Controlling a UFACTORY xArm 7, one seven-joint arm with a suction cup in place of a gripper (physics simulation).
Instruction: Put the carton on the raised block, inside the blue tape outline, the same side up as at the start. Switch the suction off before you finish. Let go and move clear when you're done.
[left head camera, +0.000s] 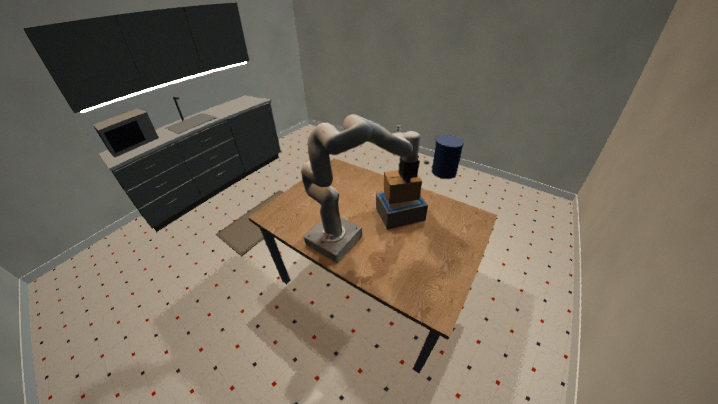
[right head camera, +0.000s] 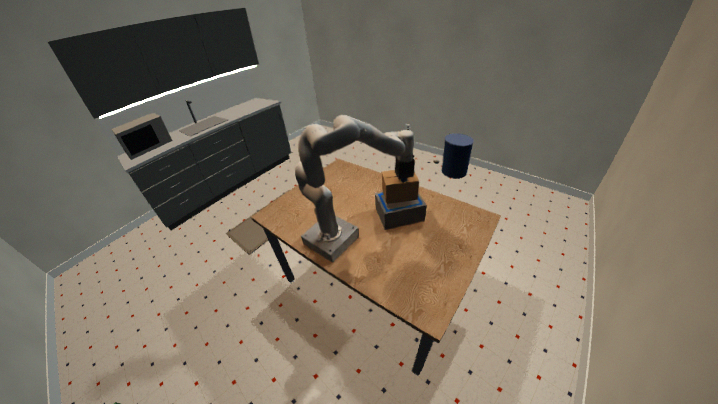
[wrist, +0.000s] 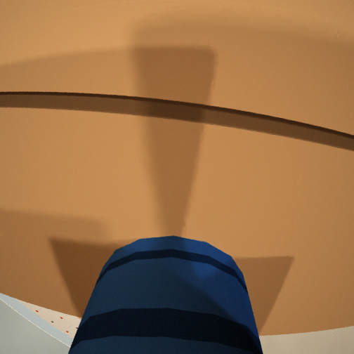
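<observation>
The brown carton is upright over the top of the dark grey raised block. The blue tape outline shows in front of the carton and at its left side; its back part is hidden. A strip of block top shows between carton and front tape. I cannot tell whether the carton's underside touches the block or hovers slightly above it. My suction cup is pressed on the carton's top face, beside its dark seam in the wrist view.
The block stands on the wooden table, to the right of the arm's base. A blue drum stands on the floor behind the table. A kitchen counter is at the left.
</observation>
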